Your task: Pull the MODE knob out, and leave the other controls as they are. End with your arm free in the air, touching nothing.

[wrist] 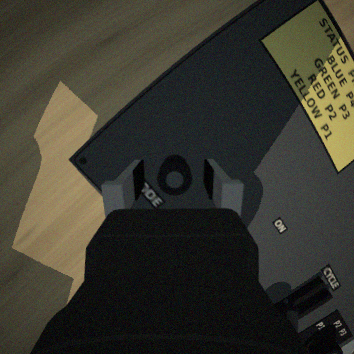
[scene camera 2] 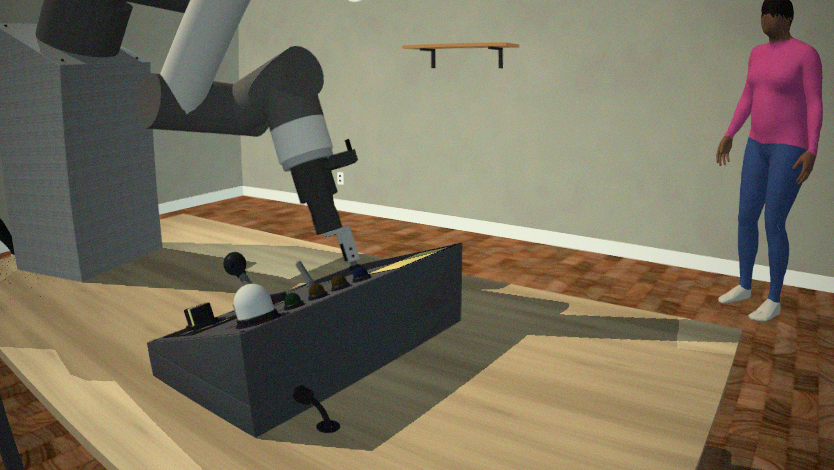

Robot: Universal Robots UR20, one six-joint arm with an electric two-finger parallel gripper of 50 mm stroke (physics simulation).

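Frame: origin at the arm's base, x right, y ahead, z up, level; centimetres.
Seen in the pictures: gripper, fingertip midpoint: (wrist: 173, 171) (scene camera 2: 352, 260); arm's base, origin of the base link: (scene camera 2: 77, 42).
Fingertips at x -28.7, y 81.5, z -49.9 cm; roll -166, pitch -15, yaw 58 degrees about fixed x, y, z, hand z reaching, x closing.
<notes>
Offsets run from my fingertips to a thing's top centre. "*": to the spot under its first point.
The MODE knob {dz +2.9, dx +0.1, dy -0.8 cm} (wrist: 174, 175) is a round black knob with a lighter centre, near a corner of the dark control panel (wrist: 200, 95) (scene camera 2: 350, 344). Its label {dz -2.6, dx +0.3, dy -2.7 cm} (wrist: 152, 195) is partly covered by a finger. My gripper (wrist: 173, 171) (scene camera 2: 351, 260) is open, with one finger on each side of the knob and a visible gap on both sides in the wrist view. In the scene view the fingertips are low over the far end of the panel, and the knob is hidden there. How far the knob stands out cannot be told.
A ball-topped lever {dz +6.3, dx +24.5, dy -2.0 cm} (scene camera 2: 235, 263), metal toggle {dz +2.4, dx +12.0, dy +0.9 cm} (scene camera 2: 304, 272), white dome {* dz +7.2, dx +35.5, dy +22.5 cm} (scene camera 2: 253, 301), coloured lamps {* dz +5.1, dx +23.7, dy +20.2 cm} (scene camera 2: 316, 290) and black selector {dz +2.1, dx +35.6, dy +5.1 cm} (scene camera 2: 201, 315) stand on the panel. A yellow status card {dz +4.9, dx +1.2, dy +16.4 cm} (wrist: 312, 80) lies on it. A black hooked part {* dz -7.2, dx +31.1, dy +28.7 cm} (scene camera 2: 318, 406) is at its side. A person (scene camera 2: 782, 99) stands beyond the table.
</notes>
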